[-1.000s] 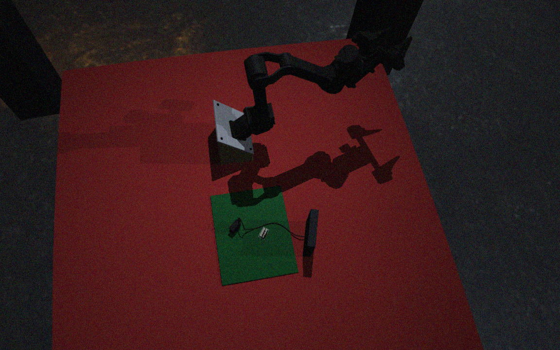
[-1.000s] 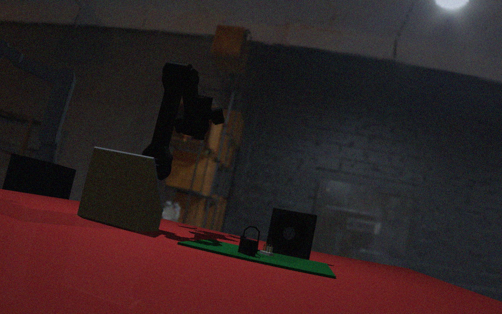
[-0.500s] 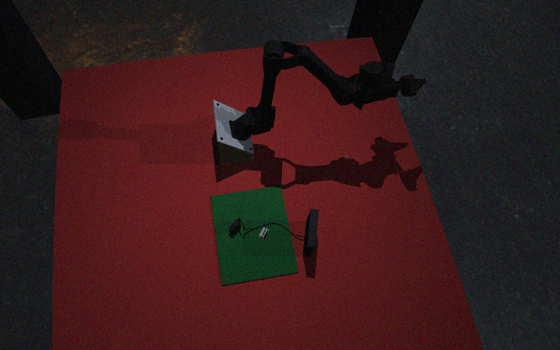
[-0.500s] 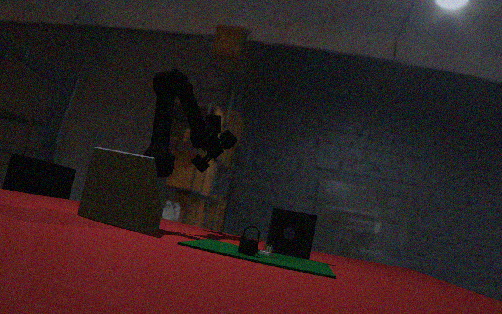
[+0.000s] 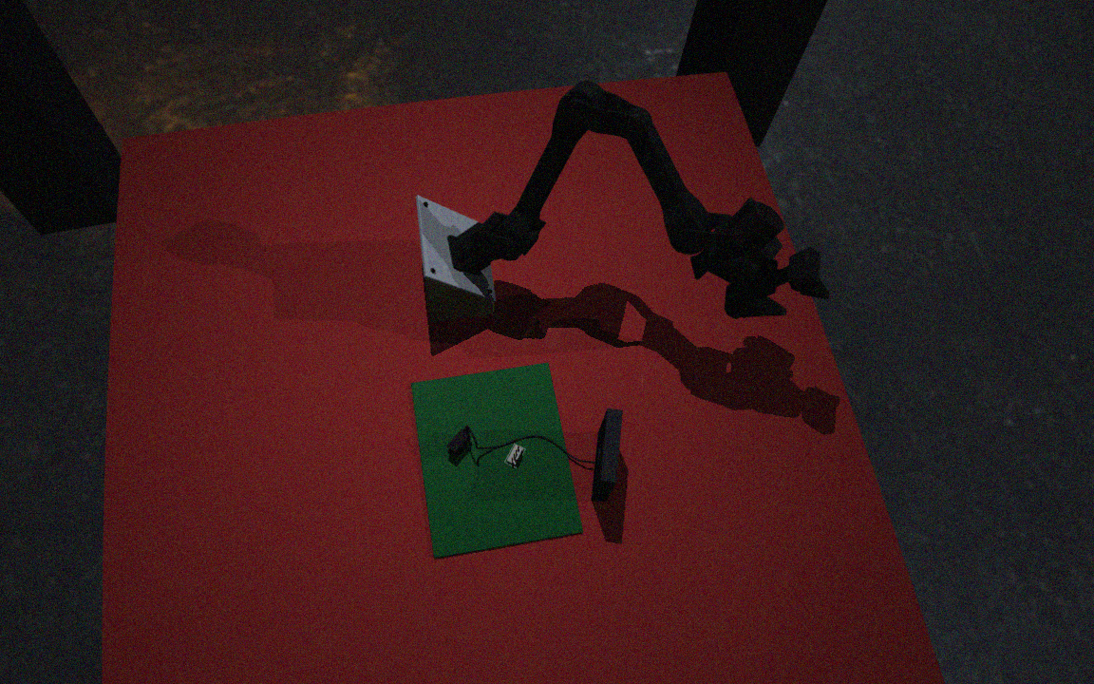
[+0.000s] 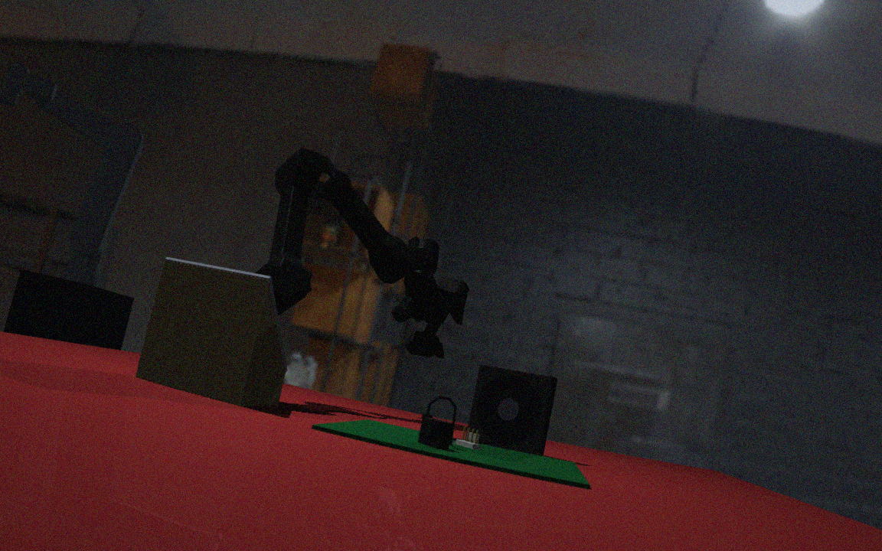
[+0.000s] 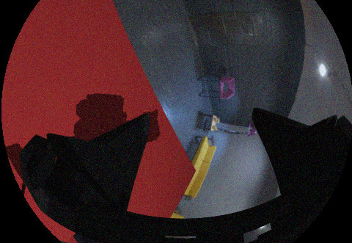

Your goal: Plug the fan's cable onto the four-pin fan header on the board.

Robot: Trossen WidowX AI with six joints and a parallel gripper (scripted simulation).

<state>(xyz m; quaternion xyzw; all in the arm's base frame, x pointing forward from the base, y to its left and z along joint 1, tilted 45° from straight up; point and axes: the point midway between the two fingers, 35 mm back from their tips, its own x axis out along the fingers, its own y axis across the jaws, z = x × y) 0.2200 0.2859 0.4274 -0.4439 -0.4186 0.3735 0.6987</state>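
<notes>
Now: gripper tip 70 mm short of the black plug, 600 mm to the left of it and 150 mm above it. Round my gripper tip: green board 100 mm ahead, 540 mm to the right, 190 mm below; then four-pin header 100 mm ahead, 510 mm to the right, 170 mm below; then black fan 150 mm ahead, 380 mm to the right, 110 mm below.
</notes>
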